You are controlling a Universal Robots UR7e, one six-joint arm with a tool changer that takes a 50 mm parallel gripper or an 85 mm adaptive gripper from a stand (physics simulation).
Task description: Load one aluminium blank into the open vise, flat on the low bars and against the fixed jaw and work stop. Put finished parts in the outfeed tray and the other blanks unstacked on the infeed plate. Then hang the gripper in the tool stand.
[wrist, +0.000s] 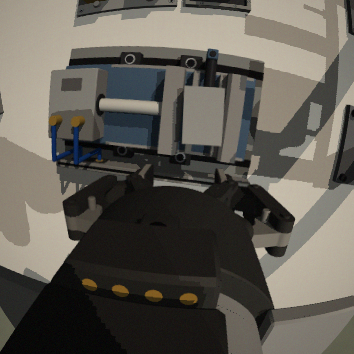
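Places are measured from the arm's base along level axes (x ahead, y left, z up), in metres.
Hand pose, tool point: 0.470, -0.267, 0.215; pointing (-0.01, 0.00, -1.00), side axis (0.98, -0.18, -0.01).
Note:
Each offset is from my tool point to the top centre of the thing, as dx, dy, dz. "pt": to the spot under its first point.
My gripper [182, 175], the adaptive type with linked fingers, is open and empty, its fingertips apart near the vise's front edge. The vise {-0.042, +0.064, -0.229} [131, 133] is open. A pale grey rectangular aluminium blank {+0.024, +0.052, -0.213} [203, 116] lies between the moving jaw [171, 112] on its left and the fixed jaw [232, 117] on its right. A narrow gap shows between the blank and the fixed jaw. The work stop {+0.039, +0.097, -0.232} [211, 72], a black rod with a blue end, meets or nearly meets the blank's far edge. The blank looks level; its underside on the bars is hidden.
The vise's grey drive box {pt -0.121, +0.092, -0.233} [77, 102] stands at its left, with blue hoses {pt -0.126, +0.041, -0.220} [76, 145] on brass fittings. A pale spindle {pt -0.058, +0.073, -0.242} [129, 106] runs to the moving jaw. Parts of two dark-edged plates {pt -0.068, +0.242, -0.324} [125, 10] {pt +0.074, +0.215, -0.322} [217, 7] show at the top. Another dark plate {pt +0.273, -0.029, -0.317} [344, 150] is at the right edge.

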